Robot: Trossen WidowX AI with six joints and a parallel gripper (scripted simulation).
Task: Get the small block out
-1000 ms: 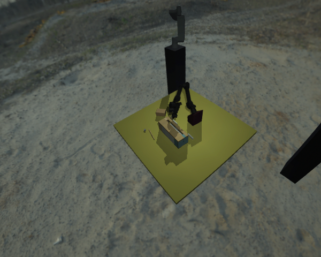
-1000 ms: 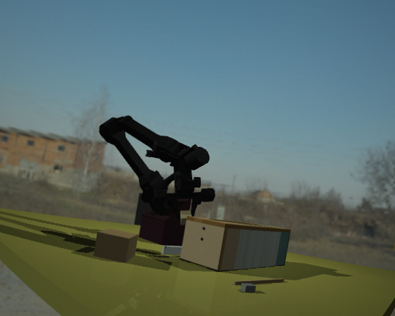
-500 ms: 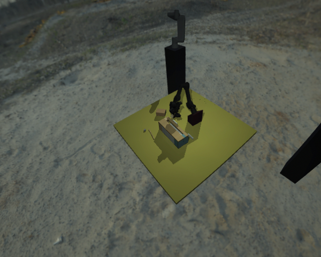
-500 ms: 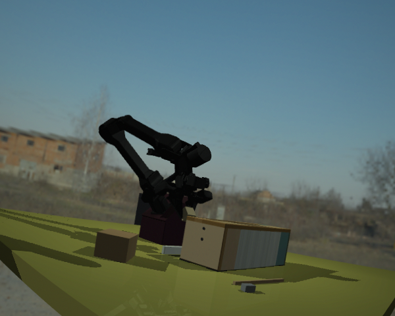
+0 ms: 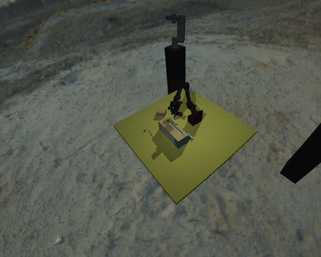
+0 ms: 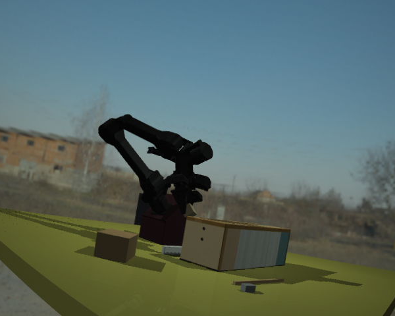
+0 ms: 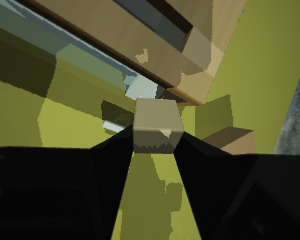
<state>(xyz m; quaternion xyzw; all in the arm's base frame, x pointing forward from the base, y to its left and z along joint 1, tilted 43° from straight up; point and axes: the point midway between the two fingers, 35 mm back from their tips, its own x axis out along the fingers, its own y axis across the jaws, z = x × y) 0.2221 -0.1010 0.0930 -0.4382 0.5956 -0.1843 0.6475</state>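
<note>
Right now my gripper tip is 10 mm to the right of the tan block and 10 mm below it. Also, from my gripper tip: thin stick 310 mm ahead, 60 mm to the right, 120 mm below; then dark piece 330 mm ahead, 170 mm to the right, 120 mm below; then clear-fronted box 90 mm ahead, 140 mm to the left, 60 mm below.
</note>
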